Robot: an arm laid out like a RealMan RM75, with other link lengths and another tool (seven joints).
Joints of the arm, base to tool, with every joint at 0 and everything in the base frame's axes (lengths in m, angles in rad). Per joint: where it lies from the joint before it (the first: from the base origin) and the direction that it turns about. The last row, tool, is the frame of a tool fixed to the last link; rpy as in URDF.
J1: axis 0 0 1 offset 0.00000 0.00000 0.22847
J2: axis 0 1 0 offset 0.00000 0.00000 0.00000
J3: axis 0 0 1 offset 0.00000 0.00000 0.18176
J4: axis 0 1 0 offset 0.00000 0.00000 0.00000
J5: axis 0 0 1 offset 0.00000 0.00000 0.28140
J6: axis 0 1 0 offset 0.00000 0.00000 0.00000
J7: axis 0 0 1 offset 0.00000 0.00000 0.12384
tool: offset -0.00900 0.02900 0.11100 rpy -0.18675 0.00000 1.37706
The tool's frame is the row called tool.
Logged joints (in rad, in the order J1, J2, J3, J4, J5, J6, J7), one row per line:
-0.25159 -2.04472 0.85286 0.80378 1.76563 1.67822 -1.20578
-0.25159 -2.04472 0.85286 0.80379 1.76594 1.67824 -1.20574
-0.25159 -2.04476 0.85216 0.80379 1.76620 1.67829 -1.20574
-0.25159 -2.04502 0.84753 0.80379 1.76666 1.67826 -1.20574
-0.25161 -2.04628 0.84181 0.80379 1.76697 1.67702 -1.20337
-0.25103 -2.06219 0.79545 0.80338 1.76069 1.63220 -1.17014
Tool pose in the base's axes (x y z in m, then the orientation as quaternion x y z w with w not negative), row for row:
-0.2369 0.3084 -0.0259 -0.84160 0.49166 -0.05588 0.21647
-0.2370 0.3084 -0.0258 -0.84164 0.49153 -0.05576 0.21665
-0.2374 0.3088 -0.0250 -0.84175 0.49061 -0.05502 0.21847
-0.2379 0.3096 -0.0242 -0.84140 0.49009 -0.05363 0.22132
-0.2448 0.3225 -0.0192 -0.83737 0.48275 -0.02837 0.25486
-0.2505 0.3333 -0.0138 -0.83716 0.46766 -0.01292 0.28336
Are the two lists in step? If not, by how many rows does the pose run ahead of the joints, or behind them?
The pose runs 1 row ahead of the joints: the pose in row i belongs to the joints in row i + 1.
